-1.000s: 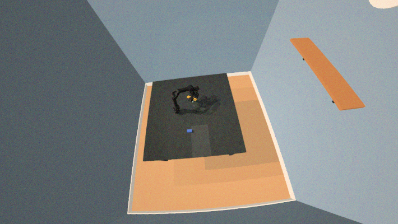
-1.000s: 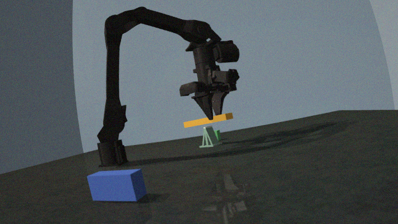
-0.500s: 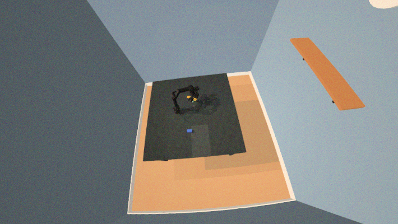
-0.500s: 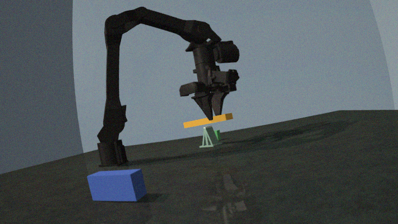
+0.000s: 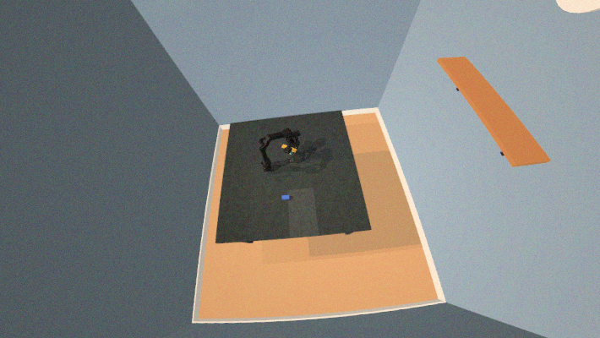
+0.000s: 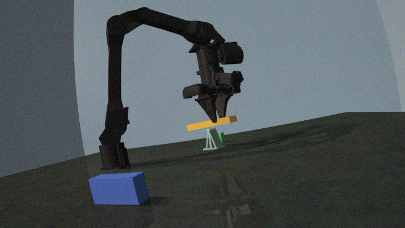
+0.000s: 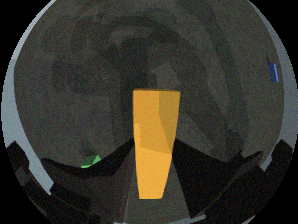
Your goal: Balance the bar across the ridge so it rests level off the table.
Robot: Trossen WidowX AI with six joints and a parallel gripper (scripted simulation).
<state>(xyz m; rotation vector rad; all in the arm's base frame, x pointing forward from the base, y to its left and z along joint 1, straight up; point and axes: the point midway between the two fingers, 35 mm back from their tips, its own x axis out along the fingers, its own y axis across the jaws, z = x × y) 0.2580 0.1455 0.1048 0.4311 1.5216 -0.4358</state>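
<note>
My gripper tip is 2 cm past the orange bar and 1 cm to the right of it. Round my gripper tip: blue block (46 cm to the right, 9 cm behind, 5 cm below); then small green block (15 cm to the left, 5 cm below, 3 cm behind).
</note>
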